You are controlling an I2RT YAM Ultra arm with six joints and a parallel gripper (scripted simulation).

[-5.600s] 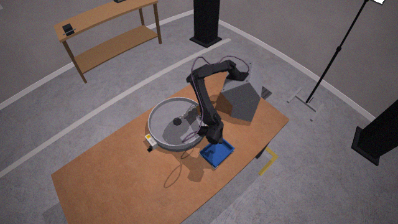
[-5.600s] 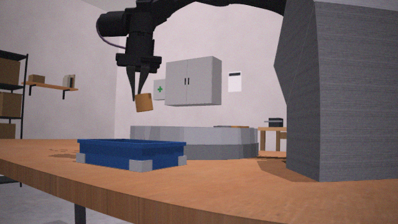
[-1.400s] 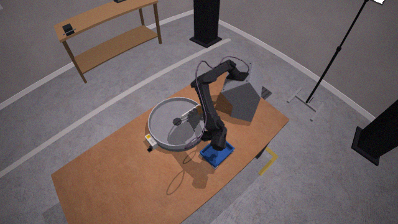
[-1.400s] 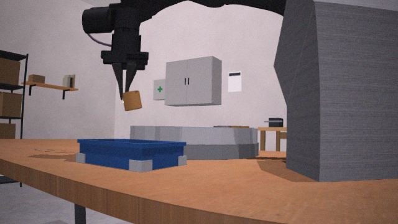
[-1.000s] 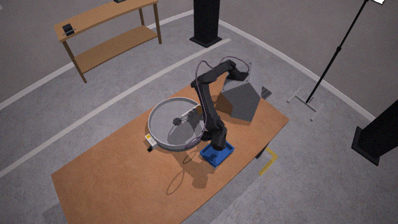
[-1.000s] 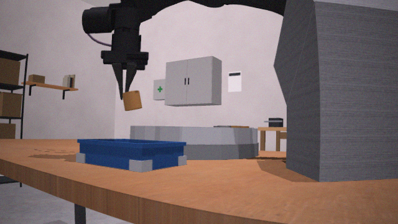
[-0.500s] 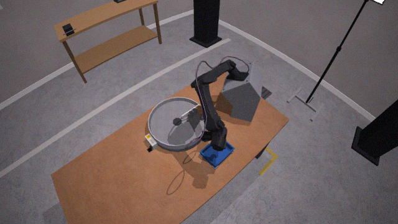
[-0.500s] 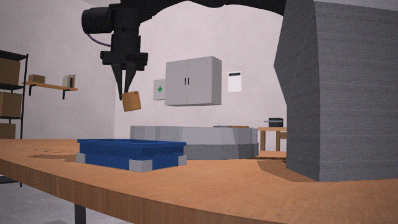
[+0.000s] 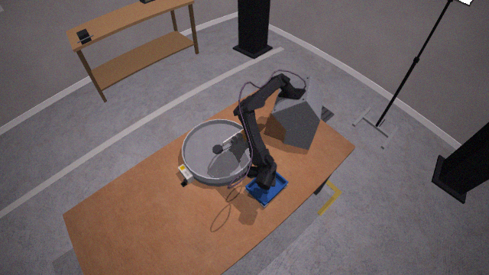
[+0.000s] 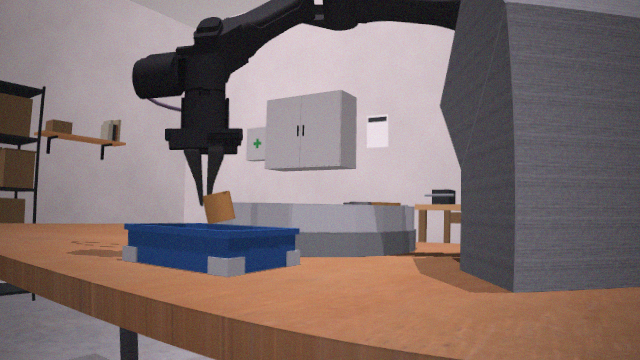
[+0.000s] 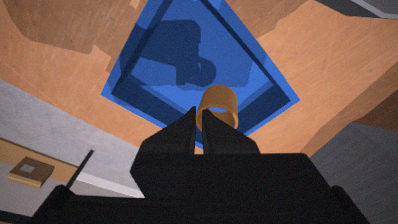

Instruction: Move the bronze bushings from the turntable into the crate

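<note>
The blue crate is 6 cm below my hand, 1 cm to the right of it and 1 cm behind it. Round my hand: grey turntable (36 cm to the right, 3 cm below, 2 cm ahead).
</note>
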